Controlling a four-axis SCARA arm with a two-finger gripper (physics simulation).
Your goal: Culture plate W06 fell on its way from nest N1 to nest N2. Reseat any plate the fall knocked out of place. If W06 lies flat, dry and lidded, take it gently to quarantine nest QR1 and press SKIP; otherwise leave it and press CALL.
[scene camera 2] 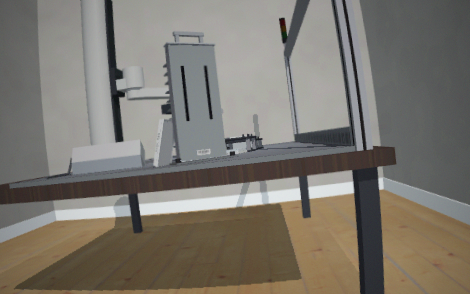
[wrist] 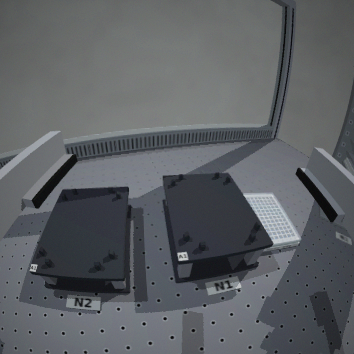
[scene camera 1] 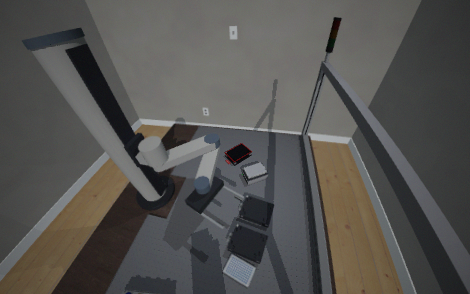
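Where they show: gripper, between the fingertips: (wrist: 191, 148) (scene camera 1: 234, 213); arm's base, origin of its link: (scene camera 1: 156, 192).
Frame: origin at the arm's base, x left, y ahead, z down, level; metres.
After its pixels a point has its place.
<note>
A white plate with a grid of wells (scene camera 1: 240, 270) @[x -0.308, y 0.620, z -0.029 m] (wrist: 274, 218) @[x -0.312, y 0.601, z -0.029 m] lies flat on the mat beside nest N1 (scene camera 1: 247, 243) @[x -0.197, y 0.633, z -0.070 m] (wrist: 215, 215) @[x -0.186, y 0.613, z -0.070 m], partly hidden behind it in the wrist view. Its name, lid and any wetness cannot be made out. Nest N1 and nest N2 (scene camera 1: 256, 210) @[x -0.020, y 0.656, z -0.058 m] (wrist: 87, 230) @[x -0.019, y 0.643, z -0.059 m] have bare black tops with small corner posts. A red-edged black nest (scene camera 1: 238, 153) @[x 0.391, y 0.480, z -0.053 m] is at the back; its label is unreadable. My gripper (scene camera 1: 234, 213) @[x -0.113, y 0.558, z -0.198 m] (wrist: 191, 148) @[x -0.113, y 0.558, z -0.198 m] is open and empty, its fingers wide apart above and on the arm's side of the nests.
A light plate or block (scene camera 1: 255, 170) @[x 0.233, y 0.620, z -0.082 m] sits on a holder between the red-edged nest and N2. A tall grey rack tower (scene camera 2: 195, 100) @[x -0.598, y 0.577, z -0.181 m], a leaning white panel (scene camera 2: 163, 142) @[x -0.637, y 0.484, z -0.076 m] and a white sloped box (scene camera 2: 107, 156) @[x -0.561, y 0.277, z -0.057 m] stand at the near edge. A framed guard and signal light (scene camera 1: 333, 35) @[x 0.687, y 0.982, z -0.770 m] (scene camera 2: 283, 30) @[x 0.687, y 0.983, z -0.764 m] are at right.
</note>
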